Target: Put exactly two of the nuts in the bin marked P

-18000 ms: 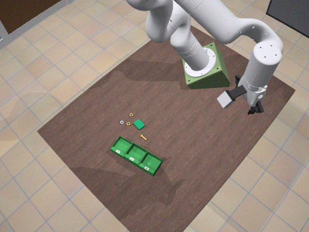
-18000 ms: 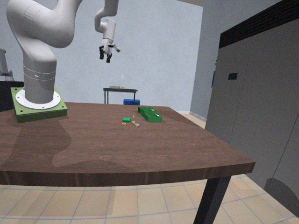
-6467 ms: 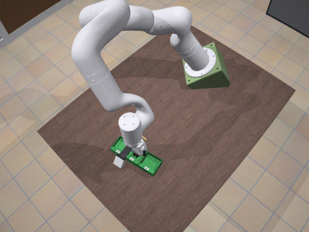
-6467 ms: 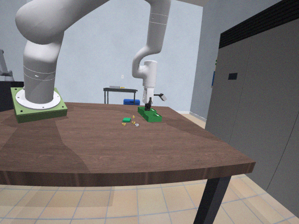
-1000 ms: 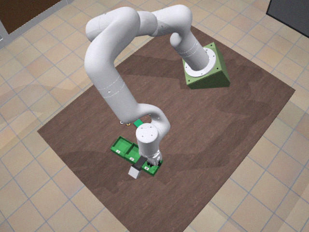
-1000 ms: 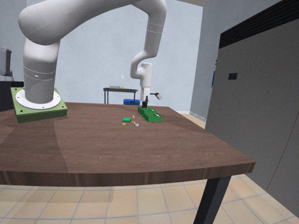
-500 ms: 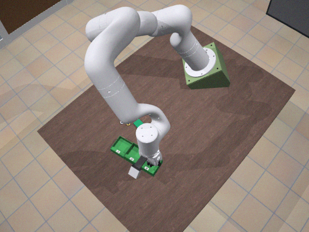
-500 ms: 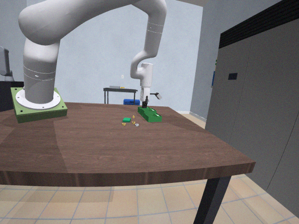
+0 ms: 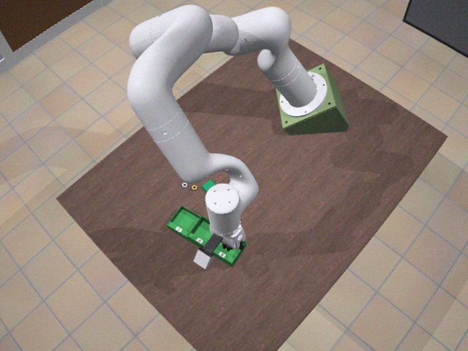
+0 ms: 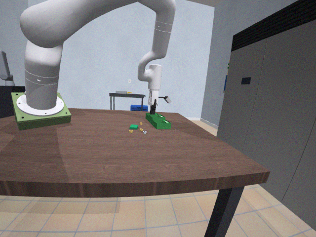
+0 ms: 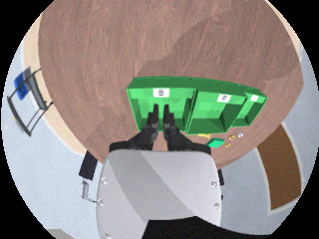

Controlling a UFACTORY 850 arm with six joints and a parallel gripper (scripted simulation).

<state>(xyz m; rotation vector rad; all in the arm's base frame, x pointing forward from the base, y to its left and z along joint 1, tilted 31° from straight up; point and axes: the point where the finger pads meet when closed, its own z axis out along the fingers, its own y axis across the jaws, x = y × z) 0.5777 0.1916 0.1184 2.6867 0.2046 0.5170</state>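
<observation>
Now: hand 90 mm past the grey nut, 270 mm to the left of it and 50 mm above it. Also, from my hand: green three-compartment bin (10 mm ahead, 80 mm to the right, 30 mm below); green block (130 mm behind, 190 mm to the right, 40 mm below); yellow bolt (90 mm behind, 130 mm to the right, 40 mm below).
</observation>
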